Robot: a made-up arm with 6 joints.
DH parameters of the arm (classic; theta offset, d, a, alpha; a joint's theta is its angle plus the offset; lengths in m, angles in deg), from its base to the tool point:
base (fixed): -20.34 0 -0.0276 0
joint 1: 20.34 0.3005 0.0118 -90
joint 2: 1.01 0 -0.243 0
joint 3: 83.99 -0.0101 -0.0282 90
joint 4: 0 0.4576 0.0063 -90
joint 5: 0 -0.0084 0.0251 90
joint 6: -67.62 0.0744 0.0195 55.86
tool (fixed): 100.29 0.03 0 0
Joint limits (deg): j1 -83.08..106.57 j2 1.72..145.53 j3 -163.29..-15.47 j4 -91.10..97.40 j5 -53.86..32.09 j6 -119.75..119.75
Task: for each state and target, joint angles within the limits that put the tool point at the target. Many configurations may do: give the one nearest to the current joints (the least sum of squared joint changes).
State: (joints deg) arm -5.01 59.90 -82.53 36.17 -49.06 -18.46
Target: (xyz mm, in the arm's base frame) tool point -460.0 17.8 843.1
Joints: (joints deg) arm -10.31 15.20 -116.16 32.26 -52.97 -20.21
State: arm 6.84 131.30 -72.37 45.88 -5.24 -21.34
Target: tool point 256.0 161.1 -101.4
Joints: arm 32.21 144.82 -60.94 48.36 1.46 -20.78
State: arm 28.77 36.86 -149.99 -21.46 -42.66 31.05
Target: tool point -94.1 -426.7 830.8
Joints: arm 76.20 7.70 -106.31 -11.99 -53.86 24.45
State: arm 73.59 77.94 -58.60 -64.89 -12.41 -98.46
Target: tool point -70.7 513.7 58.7
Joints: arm 94.37 128.52 -69.36 -64.20 -12.22 -98.29
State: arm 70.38 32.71 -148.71 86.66 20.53 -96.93
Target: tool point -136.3 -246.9 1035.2
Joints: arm 68.46 61.03 -160.86 88.41 7.79 -96.89
